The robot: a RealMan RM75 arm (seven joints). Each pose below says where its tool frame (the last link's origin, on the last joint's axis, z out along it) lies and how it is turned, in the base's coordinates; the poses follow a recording.
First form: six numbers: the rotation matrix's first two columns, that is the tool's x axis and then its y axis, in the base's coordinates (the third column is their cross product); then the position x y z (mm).
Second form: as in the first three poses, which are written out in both.
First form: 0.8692 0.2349 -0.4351 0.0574 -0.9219 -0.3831 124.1 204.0 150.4
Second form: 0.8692 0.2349 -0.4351 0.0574 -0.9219 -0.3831 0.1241 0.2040 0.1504
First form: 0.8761 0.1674 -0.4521 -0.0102 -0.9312 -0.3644 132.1 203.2 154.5
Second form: 0.8761 0.1674 -0.4521 -0.0102 -0.9312 -0.3644 0.1321 0.2032 0.1545
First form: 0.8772 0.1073 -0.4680 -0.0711 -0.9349 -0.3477 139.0 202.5 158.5
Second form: 0.8772 0.1073 -0.4680 -0.0711 -0.9349 -0.3477 0.1390 0.2025 0.1585
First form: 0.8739 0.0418 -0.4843 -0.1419 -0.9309 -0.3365 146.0 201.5 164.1
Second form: 0.8739 0.0418 -0.4843 -0.1419 -0.9309 -0.3365 0.1460 0.2015 0.1641
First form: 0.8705 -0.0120 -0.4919 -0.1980 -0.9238 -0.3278 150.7 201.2 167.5
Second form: 0.8705 -0.0120 -0.4919 -0.1980 -0.9238 -0.3278 0.1507 0.2012 0.1675
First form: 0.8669 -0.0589 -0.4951 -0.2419 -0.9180 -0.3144 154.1 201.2 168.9
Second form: 0.8669 -0.0589 -0.4951 -0.2419 -0.9180 -0.3144 0.1541 0.2012 0.1689
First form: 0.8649 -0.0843 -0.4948 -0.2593 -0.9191 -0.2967 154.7 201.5 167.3
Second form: 0.8649 -0.0843 -0.4948 -0.2593 -0.9191 -0.2967 0.1547 0.2015 0.1673
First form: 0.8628 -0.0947 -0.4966 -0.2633 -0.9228 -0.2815 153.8 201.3 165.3
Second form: 0.8628 -0.0947 -0.4966 -0.2633 -0.9228 -0.2815 0.1538 0.2013 0.1653
